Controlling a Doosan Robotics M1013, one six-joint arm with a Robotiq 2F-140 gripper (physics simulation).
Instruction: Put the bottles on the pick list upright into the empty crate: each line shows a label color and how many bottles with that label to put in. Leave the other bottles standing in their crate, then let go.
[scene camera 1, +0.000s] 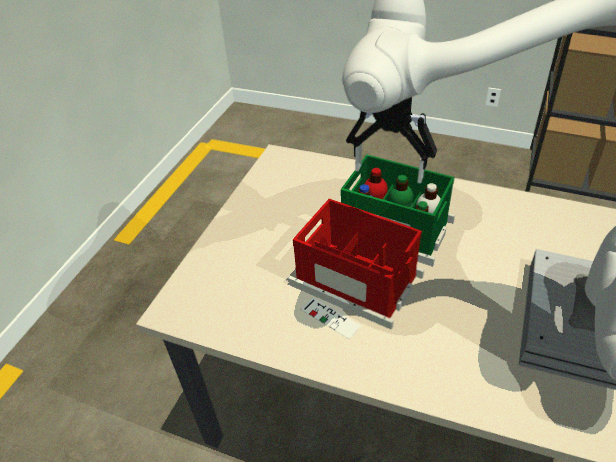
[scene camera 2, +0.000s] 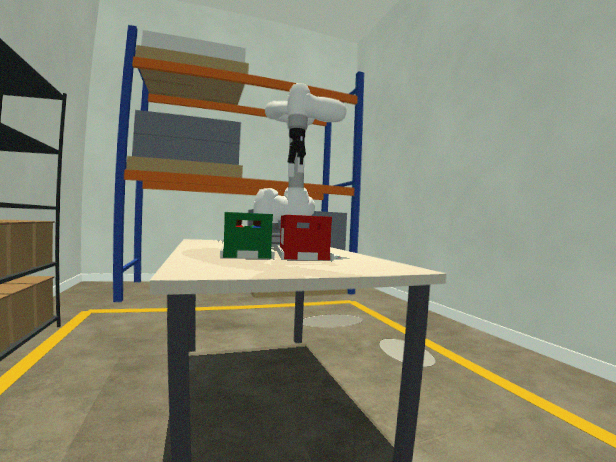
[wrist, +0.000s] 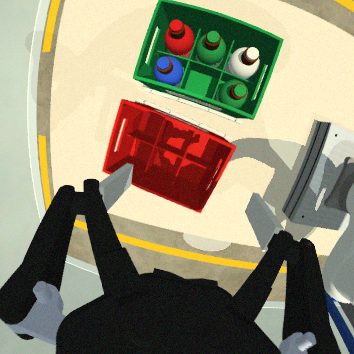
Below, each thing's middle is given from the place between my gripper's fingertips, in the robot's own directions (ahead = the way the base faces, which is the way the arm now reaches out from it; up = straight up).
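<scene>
Hand position: 280 mm above the red bottle (wrist: 179, 38), 120 mm short of it and 260 mm to the left of it.
</scene>
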